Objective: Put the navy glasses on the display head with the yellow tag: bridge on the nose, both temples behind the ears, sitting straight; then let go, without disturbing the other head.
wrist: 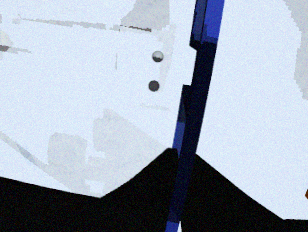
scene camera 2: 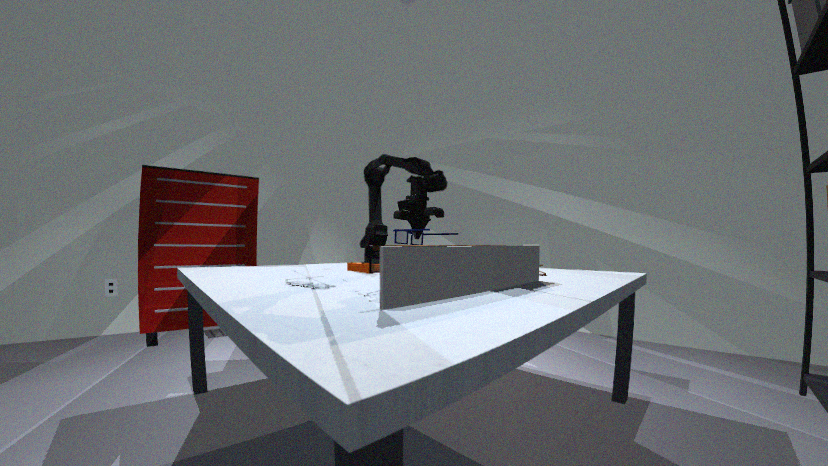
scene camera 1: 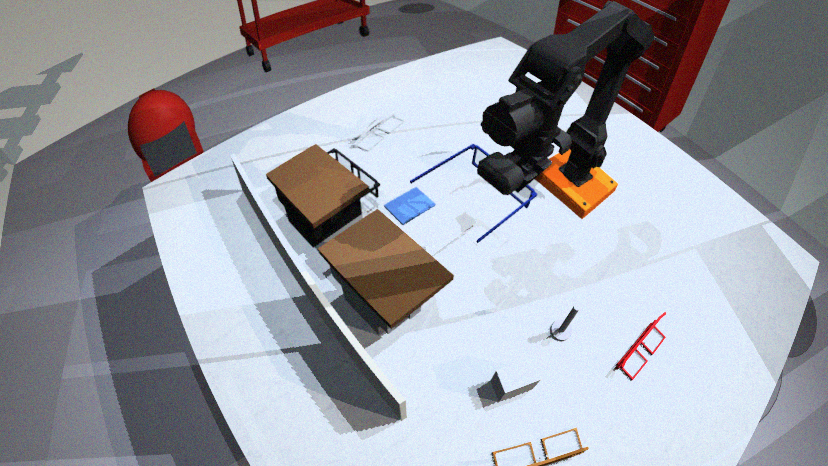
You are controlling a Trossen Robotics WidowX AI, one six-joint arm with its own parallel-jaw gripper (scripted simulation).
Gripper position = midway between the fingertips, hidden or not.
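Note:
A white block (scene camera 1: 509, 381) is part of the scene, as is a long panel (scene camera 2: 408, 275), and the panel (scene camera 1: 389, 393) is visible from scene camera 1 too. There is also a blue pad (scene camera 1: 406, 207); the pad is out of frame in the wrist view, and scene camera 2 does not show the pad, hidden by the long panel. The robot's gripper (scene camera 1: 517, 189) is visible as well, with the wrist view giving the gripper (wrist: 178, 159) and scene camera 2 giving the gripper (scene camera 2: 416, 239) too.

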